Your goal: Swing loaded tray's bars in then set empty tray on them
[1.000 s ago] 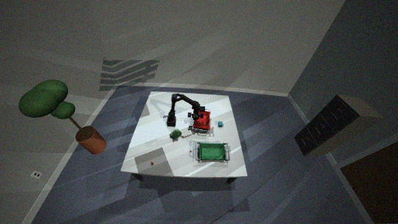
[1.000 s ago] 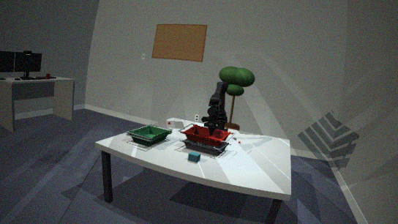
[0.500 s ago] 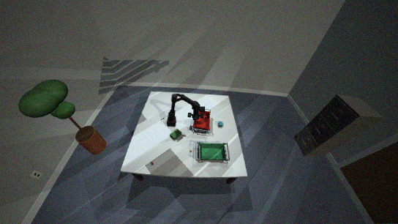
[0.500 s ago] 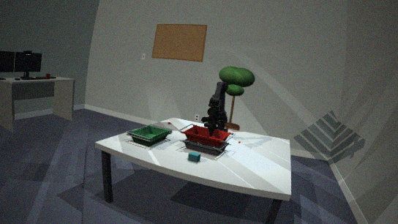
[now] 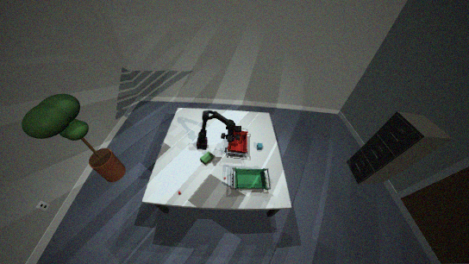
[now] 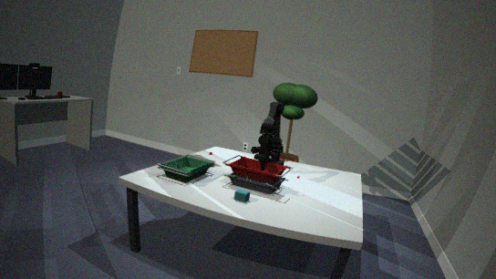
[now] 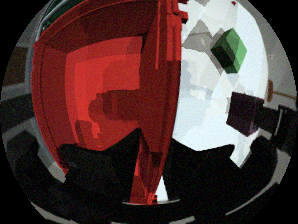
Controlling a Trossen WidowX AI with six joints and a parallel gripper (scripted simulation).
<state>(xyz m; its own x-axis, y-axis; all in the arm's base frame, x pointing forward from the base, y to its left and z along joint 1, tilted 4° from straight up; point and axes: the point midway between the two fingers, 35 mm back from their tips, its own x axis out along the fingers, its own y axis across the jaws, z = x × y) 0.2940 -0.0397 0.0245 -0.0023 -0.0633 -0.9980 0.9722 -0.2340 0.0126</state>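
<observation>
Right now my gripper tip is 8 cm short of the red tray, 2 cm to the left of it and 3 cm below it. From my gripper tip the other things lie so: teal block: 33 cm ahead, 5 cm to the right, 6 cm below; then green block: 25 cm behind, 13 cm to the right, 7 cm below.
</observation>
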